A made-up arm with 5 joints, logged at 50 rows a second.
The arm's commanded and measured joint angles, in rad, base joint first. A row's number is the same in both.
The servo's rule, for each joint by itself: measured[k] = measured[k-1] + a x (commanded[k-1-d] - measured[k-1]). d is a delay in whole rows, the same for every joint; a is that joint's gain. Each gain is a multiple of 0.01, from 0.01 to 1. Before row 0 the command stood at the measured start. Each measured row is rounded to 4 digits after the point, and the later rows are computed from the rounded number. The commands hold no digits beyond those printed.
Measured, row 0: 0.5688, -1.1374, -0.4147, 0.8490, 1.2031
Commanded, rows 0 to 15: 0.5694, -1.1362, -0.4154, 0.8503, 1.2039; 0.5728, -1.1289, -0.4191, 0.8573, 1.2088; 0.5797, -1.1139, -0.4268, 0.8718, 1.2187; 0.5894, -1.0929, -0.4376, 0.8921, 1.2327; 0.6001, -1.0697, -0.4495, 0.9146, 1.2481; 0.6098, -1.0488, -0.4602, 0.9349, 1.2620; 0.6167, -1.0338, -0.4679, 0.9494, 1.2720; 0.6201, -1.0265, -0.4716, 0.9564, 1.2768; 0.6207, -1.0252, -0.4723, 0.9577, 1.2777; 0.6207, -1.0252, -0.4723, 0.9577, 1.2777; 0.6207, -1.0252, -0.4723, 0.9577, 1.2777; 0.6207, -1.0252, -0.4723, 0.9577, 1.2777; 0.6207, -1.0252, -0.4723, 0.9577, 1.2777; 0.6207, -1.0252, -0.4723, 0.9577, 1.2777; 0.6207, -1.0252, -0.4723, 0.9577, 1.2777; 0.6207, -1.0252, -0.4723, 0.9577, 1.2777
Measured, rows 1 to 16: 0.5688, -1.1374, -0.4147, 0.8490, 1.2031; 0.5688, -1.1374, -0.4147, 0.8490, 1.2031; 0.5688, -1.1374, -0.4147, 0.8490, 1.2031; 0.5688, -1.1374, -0.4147, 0.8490, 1.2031; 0.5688, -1.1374, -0.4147, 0.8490, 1.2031; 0.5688, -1.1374, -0.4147, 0.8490, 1.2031; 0.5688, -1.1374, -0.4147, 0.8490, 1.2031; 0.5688, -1.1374, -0.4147, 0.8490, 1.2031; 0.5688, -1.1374, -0.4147, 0.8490, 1.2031; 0.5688, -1.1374, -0.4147, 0.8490, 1.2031; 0.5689, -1.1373, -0.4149, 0.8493, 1.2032; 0.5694, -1.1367, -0.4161, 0.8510, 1.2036; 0.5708, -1.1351, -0.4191, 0.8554, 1.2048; 0.5734, -1.1321, -0.4243, 0.8631, 1.2070; 0.5771, -1.1277, -0.4314, 0.8739, 1.2103; 0.5817, -1.1222, -0.4395, 0.8867, 1.2144
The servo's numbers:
d 10
a 0.14 0.07 0.28 0.21 0.08

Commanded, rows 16 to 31: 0.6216, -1.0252, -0.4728, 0.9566, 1.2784; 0.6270, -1.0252, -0.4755, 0.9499, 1.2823; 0.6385, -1.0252, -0.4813, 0.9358, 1.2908; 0.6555, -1.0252, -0.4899, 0.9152, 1.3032; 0.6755, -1.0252, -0.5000, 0.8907, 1.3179; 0.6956, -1.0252, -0.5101, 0.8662, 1.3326; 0.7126, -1.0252, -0.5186, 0.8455, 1.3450; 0.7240, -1.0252, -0.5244, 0.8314, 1.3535; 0.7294, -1.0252, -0.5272, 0.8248, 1.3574; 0.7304, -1.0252, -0.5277, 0.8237, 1.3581; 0.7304, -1.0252, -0.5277, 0.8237, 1.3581; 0.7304, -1.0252, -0.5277, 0.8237, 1.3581; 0.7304, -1.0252, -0.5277, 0.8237, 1.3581; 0.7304, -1.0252, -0.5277, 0.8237, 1.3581; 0.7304, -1.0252, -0.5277, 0.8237, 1.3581; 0.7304, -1.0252, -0.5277, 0.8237, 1.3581
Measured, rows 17 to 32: 0.5866, -1.1160, -0.4475, 0.8999, 1.2190; 0.5913, -1.1097, -0.4542, 0.9118, 1.2236; 0.5954, -1.1038, -0.4593, 0.9214, 1.2279; 0.5989, -1.0983, -0.4629, 0.9290, 1.2319; 0.6020, -1.0932, -0.4655, 0.9350, 1.2356; 0.6046, -1.0884, -0.4674, 0.9398, 1.2390; 0.6069, -1.0840, -0.4688, 0.9436, 1.2421; 0.6088, -1.0799, -0.4698, 0.9466, 1.2449; 0.6105, -1.0761, -0.4705, 0.9489, 1.2475; 0.6119, -1.0725, -0.4710, 0.9507, 1.2499; 0.6133, -1.0692, -0.4715, 0.9519, 1.2522; 0.6152, -1.0661, -0.4726, 0.9515, 1.2546; 0.6185, -1.0632, -0.4750, 0.9482, 1.2575; 0.6237, -1.0605, -0.4792, 0.9413, 1.2612; 0.6310, -1.0580, -0.4850, 0.9307, 1.2657; 0.6400, -1.0557, -0.4920, 0.9172, 1.2711
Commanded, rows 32 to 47: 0.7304, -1.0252, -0.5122, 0.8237, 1.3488; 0.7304, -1.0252, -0.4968, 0.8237, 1.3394; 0.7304, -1.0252, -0.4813, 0.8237, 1.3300; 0.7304, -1.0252, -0.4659, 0.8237, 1.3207; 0.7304, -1.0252, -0.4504, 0.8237, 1.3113; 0.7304, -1.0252, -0.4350, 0.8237, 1.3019; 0.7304, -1.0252, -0.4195, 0.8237, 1.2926; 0.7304, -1.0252, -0.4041, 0.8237, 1.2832; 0.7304, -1.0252, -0.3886, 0.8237, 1.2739; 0.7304, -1.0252, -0.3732, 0.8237, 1.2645; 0.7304, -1.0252, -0.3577, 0.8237, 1.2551; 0.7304, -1.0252, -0.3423, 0.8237, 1.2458; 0.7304, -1.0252, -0.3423, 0.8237, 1.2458; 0.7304, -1.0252, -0.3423, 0.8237, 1.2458; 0.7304, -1.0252, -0.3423, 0.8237, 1.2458; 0.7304, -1.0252, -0.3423, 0.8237, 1.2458
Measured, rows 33 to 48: 0.6502, -1.0536, -0.4994, 0.9021, 1.2770; 0.6605, -1.0516, -0.5064, 0.8873, 1.2831; 0.6701, -1.0498, -0.5122, 0.8742, 1.2890; 0.6785, -1.0481, -0.5165, 0.8636, 1.2945; 0.6858, -1.0465, -0.5196, 0.8552, 1.2996; 0.6920, -1.0450, -0.5219, 0.8486, 1.3043; 0.6974, -1.0436, -0.5235, 0.8434, 1.3086; 0.7020, -1.0423, -0.5247, 0.8393, 1.3126; 0.7060, -1.0411, -0.5255, 0.8360, 1.3162; 0.7094, -1.0400, -0.5261, 0.8334, 1.3196; 0.7123, -1.0390, -0.5222, 0.8314, 1.3219; 0.7148, -1.0380, -0.5151, 0.8298, 1.3233; 0.7170, -1.0371, -0.5056, 0.8285, 1.3238; 0.7189, -1.0363, -0.4945, 0.8275, 1.3236; 0.7205, -1.0355, -0.4822, 0.8267, 1.3226; 0.7219, -1.0348, -0.4690, 0.8261, 1.3209
